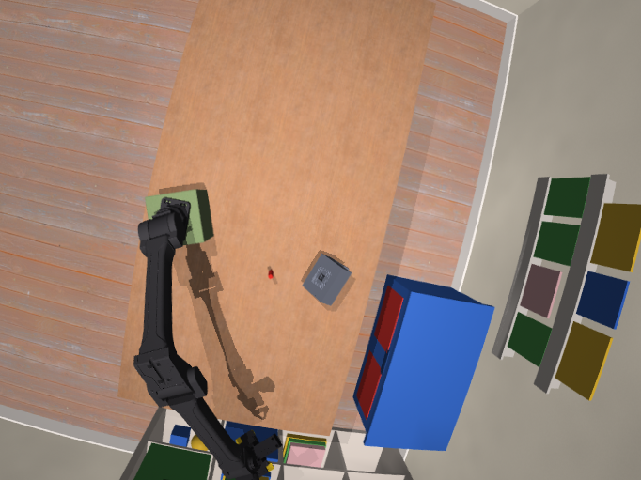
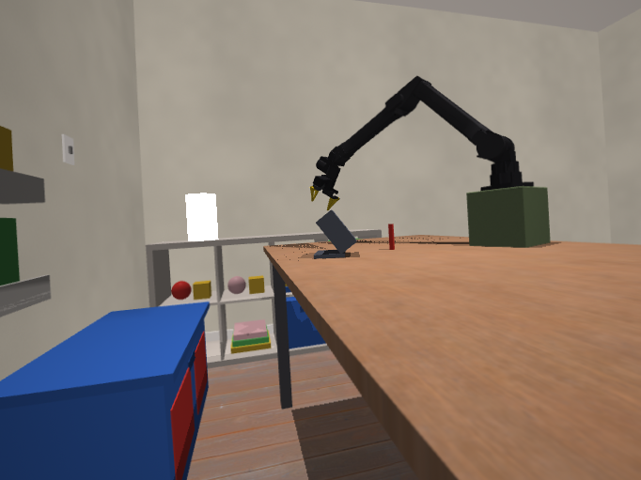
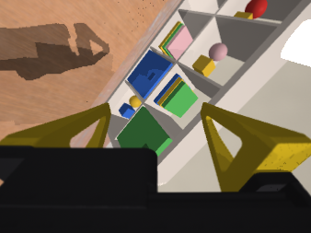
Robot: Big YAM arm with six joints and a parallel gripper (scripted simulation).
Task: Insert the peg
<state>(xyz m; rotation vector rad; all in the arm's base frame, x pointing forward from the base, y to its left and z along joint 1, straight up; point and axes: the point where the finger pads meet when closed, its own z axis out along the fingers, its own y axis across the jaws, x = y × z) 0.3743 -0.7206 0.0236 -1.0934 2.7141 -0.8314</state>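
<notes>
Right now my hand is 58 cm to the right of the red peg, 15 cm above it and 6 cm past it.
</notes>
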